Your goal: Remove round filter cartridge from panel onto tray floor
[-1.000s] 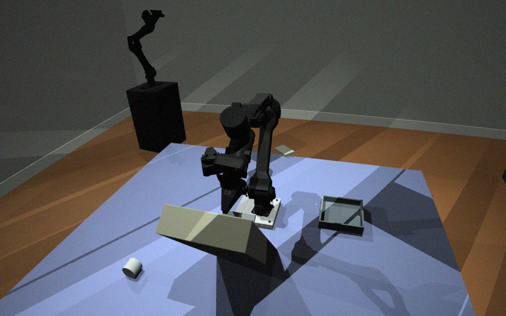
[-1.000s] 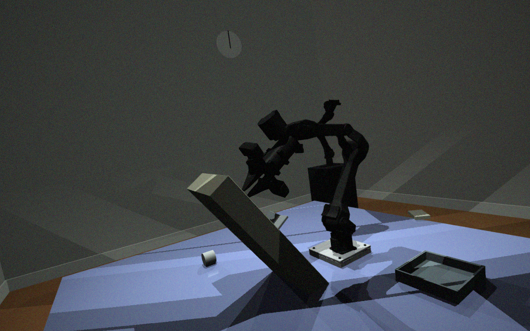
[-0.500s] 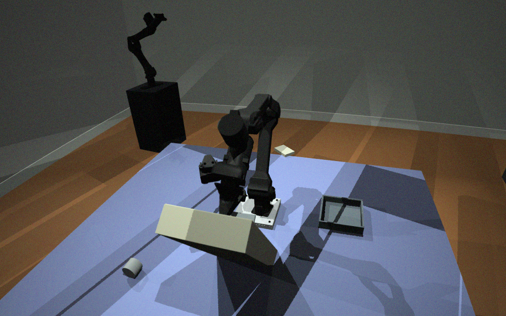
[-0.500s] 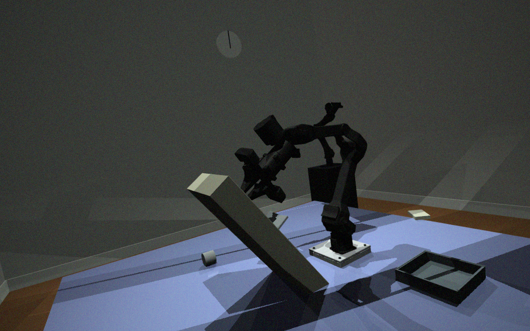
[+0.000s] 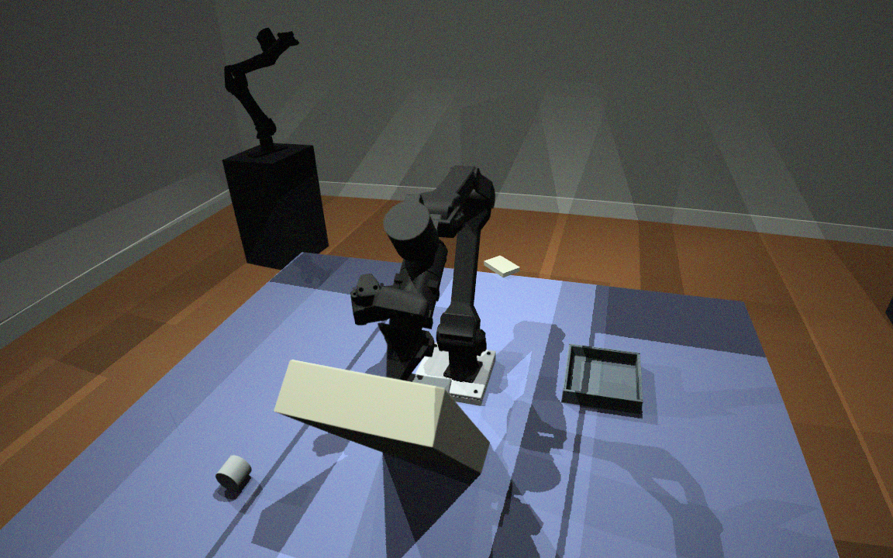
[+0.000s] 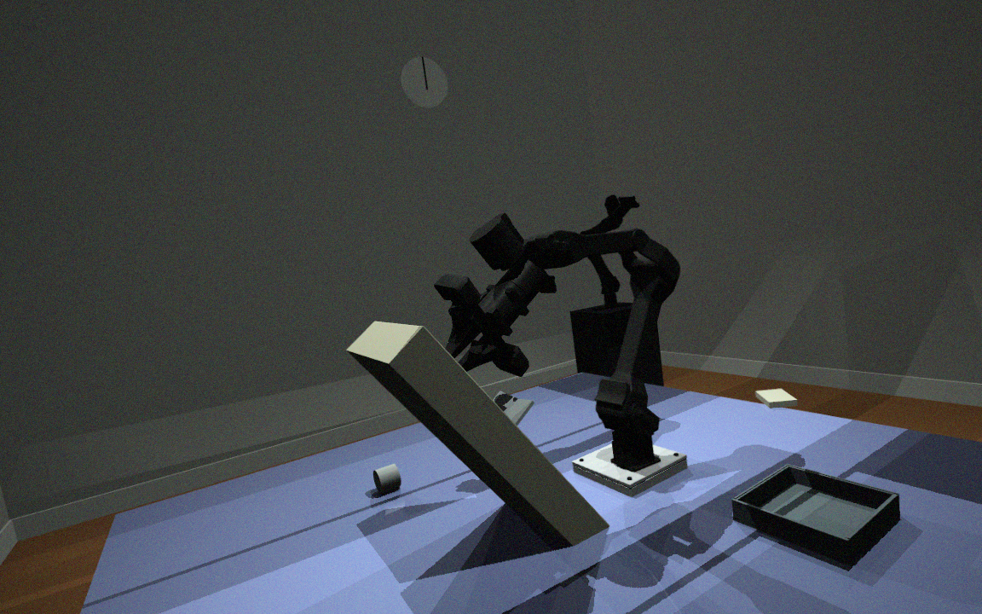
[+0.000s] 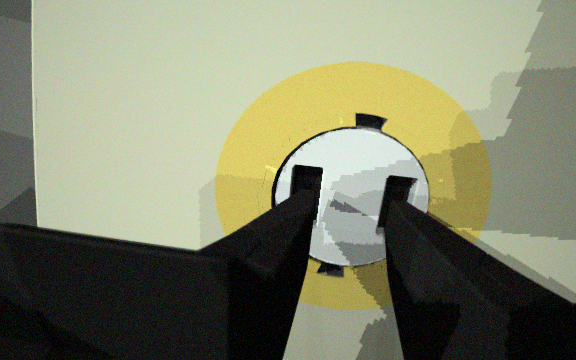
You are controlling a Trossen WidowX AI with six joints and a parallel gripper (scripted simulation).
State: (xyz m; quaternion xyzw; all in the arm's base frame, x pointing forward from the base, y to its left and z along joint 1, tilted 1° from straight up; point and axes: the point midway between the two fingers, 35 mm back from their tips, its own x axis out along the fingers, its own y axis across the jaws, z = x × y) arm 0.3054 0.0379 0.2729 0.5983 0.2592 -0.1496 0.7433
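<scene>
My gripper tip is now 2 cm short of the round filter cartridge and 1 cm above it. Round my gripper tip: dark tray (42 cm behind, 23 cm to the left, 26 cm below); then slanted service panel (3 cm behind, 9 cm below); then grey bracket (8 cm behind, 1 cm to the right, 10 cm below).
</scene>
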